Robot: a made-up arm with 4 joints. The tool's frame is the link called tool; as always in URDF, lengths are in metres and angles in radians.
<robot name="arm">
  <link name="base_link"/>
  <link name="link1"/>
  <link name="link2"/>
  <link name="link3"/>
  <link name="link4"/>
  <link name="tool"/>
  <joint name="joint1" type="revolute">
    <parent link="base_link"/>
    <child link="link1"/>
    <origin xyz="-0.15 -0.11 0.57" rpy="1.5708 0 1.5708"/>
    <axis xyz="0 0 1"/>
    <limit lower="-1.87" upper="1.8" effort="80" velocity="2.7"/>
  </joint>
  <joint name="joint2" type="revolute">
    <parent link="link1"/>
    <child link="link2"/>
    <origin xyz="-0.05 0.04 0" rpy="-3.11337 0.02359 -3.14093"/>
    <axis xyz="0 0 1"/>
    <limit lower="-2.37" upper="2.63" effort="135" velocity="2.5"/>
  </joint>
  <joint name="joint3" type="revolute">
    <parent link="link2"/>
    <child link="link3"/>
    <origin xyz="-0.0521 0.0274 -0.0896" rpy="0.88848 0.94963 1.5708"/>
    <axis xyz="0 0 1"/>
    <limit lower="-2.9" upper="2.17" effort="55" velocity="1.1"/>
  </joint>
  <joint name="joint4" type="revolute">
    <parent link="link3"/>
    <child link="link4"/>
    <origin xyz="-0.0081 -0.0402 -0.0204" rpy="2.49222 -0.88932 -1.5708"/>
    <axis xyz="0 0 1"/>
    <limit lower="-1.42" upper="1.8" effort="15" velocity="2"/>
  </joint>
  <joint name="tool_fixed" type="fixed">
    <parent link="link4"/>
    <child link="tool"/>
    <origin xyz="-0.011 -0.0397 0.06" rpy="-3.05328 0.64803 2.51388"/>
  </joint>
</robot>
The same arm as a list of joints. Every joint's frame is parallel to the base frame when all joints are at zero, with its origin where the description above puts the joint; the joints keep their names.
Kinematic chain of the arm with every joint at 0, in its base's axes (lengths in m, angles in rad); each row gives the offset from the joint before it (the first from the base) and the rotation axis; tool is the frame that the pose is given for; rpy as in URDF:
joint1: xyz -0.1500 -0.1100 0.5700 axis +x
joint2: xyz 0.0000 -0.0500 0.0400 axis -0.999324 0.023601 -0.028201
joint3: xyz 0.0900 0.0500 0.0300 axis -0.39952 -0.767239 0.501725
joint4: xyz 0.0200 -0.0100 -0.0400 axis -z
tool: xyz 0.0400 0.0100 -0.0600 rpy 0.0883 -0.6480 2.1744
Joint limits (rad, base to tool): -1.8700..1.8000 -2.3700..2.6300 -2.9000..2.1700 -1.4200..1.8000

